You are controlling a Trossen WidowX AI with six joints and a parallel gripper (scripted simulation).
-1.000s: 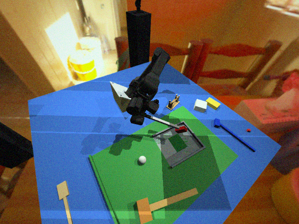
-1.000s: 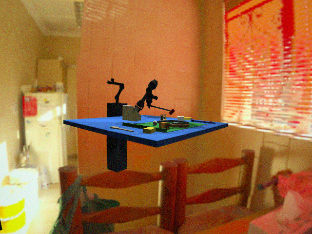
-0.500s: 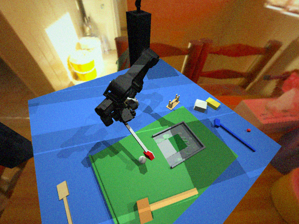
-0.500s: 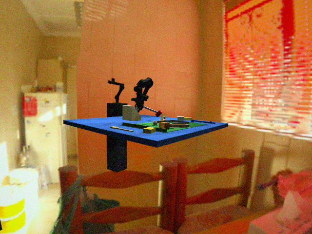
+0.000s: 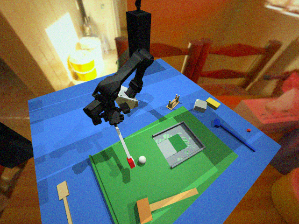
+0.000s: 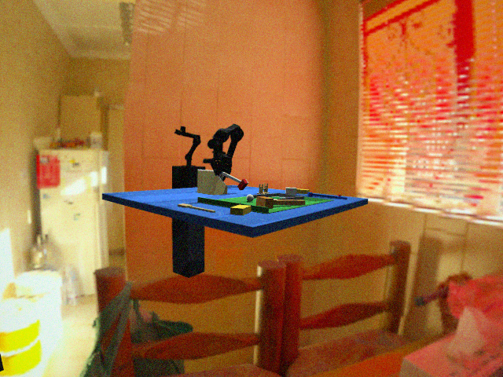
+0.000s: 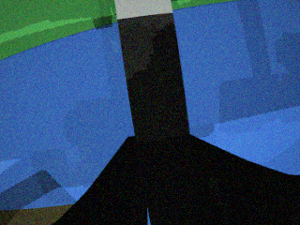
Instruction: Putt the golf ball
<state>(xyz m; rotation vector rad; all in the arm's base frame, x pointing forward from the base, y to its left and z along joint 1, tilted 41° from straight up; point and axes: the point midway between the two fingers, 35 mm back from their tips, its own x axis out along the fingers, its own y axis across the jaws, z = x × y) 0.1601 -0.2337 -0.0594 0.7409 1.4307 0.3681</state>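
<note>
Right now my gripper tip is 12 cm short of the red putter and 2 cm to the left of it. Round my gripper tip: white golf ball: 23 cm ahead, 12 cm below, 2 cm to the left; then white block: 62 cm to the left, 20 cm ahead, 12 cm below; then green mat: 30 cm ahead, 14 cm to the left, 14 cm below.
</note>
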